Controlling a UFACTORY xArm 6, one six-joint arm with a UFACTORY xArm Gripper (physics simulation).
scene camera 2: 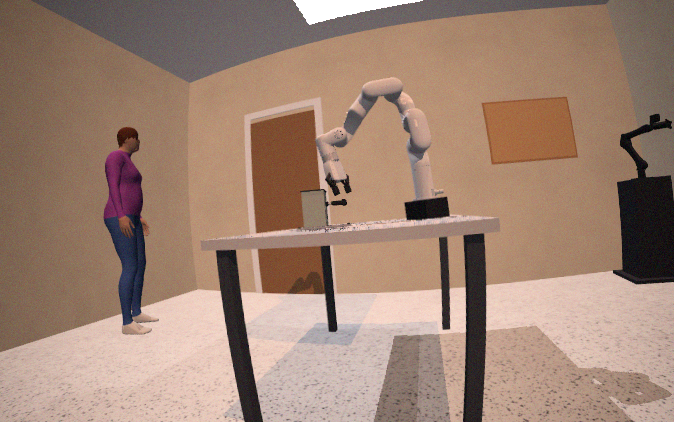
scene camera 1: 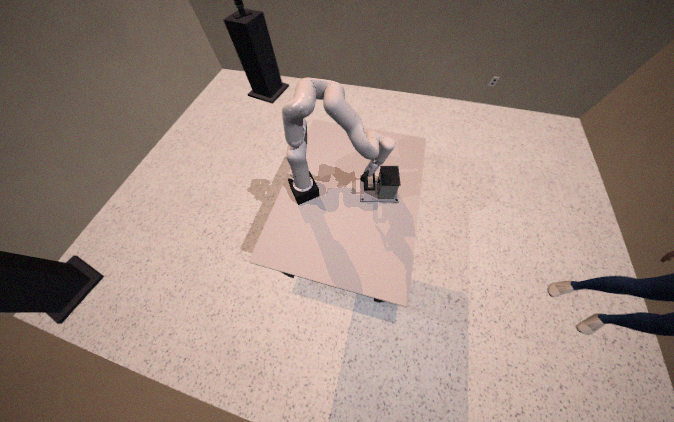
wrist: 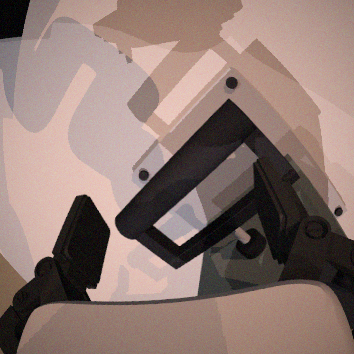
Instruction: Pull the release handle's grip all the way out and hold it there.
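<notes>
The release handle's black grip (scene camera 1: 365, 183) (scene camera 2: 339, 202) (wrist: 182, 170) is a round bar on a rectangular frame, standing out from the face of a grey-green box (scene camera 1: 388, 189) (scene camera 2: 313, 209) with a dark top. The box is on a light base plate (wrist: 212, 100) with dark screws. My gripper (scene camera 1: 368, 175) (scene camera 2: 342, 190) (wrist: 172, 198) is open and empty, tilted just above the handle. In the wrist view the bar lies diagonally between the spread fingers, nearer the camera's far side; the right finger overlaps the handle's frame. In scene camera 2 the fingertips are slightly above the bar.
The box is on a pale table (scene camera 1: 300, 240) (scene camera 2: 350, 238). The arm's black base (scene camera 1: 306, 192) (scene camera 2: 427, 208) is on the same table, on the handle's side of the box. A person (scene camera 2: 123, 190) stands away from the table. Black pedestals (scene camera 1: 257, 55) (scene camera 2: 646, 225) stand on the floor.
</notes>
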